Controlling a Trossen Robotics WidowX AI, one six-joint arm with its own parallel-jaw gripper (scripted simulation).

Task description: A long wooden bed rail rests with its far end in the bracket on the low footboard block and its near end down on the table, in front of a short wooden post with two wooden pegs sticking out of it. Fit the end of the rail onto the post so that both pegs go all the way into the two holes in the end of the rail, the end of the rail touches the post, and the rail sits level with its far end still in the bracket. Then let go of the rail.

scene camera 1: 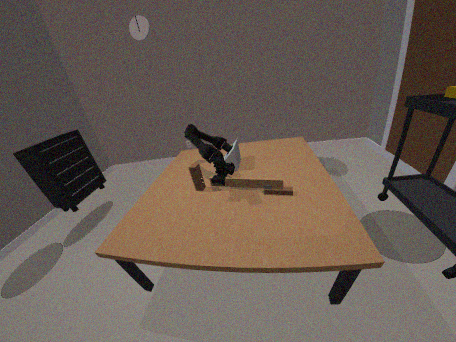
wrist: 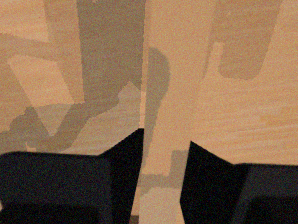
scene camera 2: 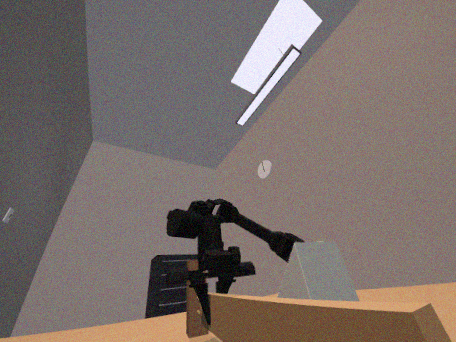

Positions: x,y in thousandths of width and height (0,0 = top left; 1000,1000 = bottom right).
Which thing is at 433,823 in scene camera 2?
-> The gripper.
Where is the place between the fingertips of the gripper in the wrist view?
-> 522,600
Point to a long wooden rail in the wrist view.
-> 599,199
